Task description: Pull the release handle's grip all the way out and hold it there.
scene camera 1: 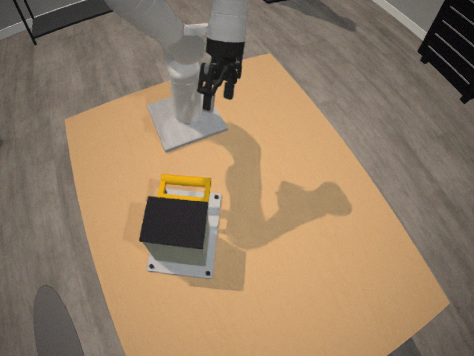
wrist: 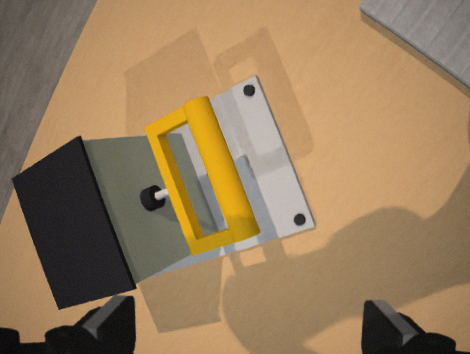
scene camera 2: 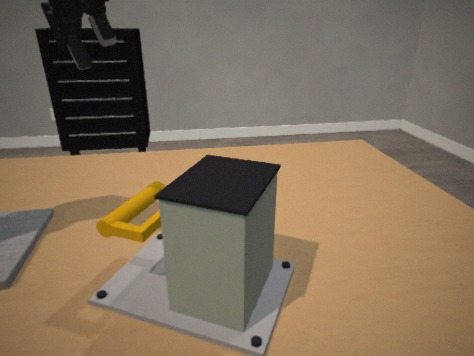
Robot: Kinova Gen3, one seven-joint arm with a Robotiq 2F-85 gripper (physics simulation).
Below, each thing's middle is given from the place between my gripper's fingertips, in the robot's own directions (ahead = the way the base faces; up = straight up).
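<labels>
There is the light grey plate (scene camera 1: 153, 265), and my hand is 290 mm above it. My hand is also 110 mm short of the plate, and 160 mm to the left of it.
</labels>
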